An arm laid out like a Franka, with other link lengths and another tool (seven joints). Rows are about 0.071 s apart.
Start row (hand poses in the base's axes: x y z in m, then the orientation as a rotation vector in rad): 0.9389 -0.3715 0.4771 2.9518 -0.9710 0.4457
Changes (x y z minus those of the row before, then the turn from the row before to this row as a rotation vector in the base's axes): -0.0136 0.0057 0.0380 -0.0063 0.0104 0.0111; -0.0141 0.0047 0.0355 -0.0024 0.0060 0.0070; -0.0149 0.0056 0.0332 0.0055 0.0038 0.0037; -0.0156 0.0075 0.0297 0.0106 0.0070 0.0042; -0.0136 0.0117 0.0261 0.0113 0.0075 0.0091; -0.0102 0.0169 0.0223 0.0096 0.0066 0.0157; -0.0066 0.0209 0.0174 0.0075 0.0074 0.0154
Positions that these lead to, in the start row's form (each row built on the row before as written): 0.9253 -0.3658 0.5151 2.9523 -0.9509 0.4324; 0.9112 -0.3611 0.5506 2.9540 -0.9391 0.4243; 0.8963 -0.3555 0.5838 2.9608 -0.9361 0.4167; 0.8807 -0.3480 0.6135 2.9722 -0.9345 0.4025; 0.8671 -0.3363 0.6396 -2.9689 0.9204 -0.3849; 0.8569 -0.3194 0.6619 -2.9686 0.8964 -0.3695; 0.8503 -0.2985 0.6793 -2.9702 0.8731 -0.3542
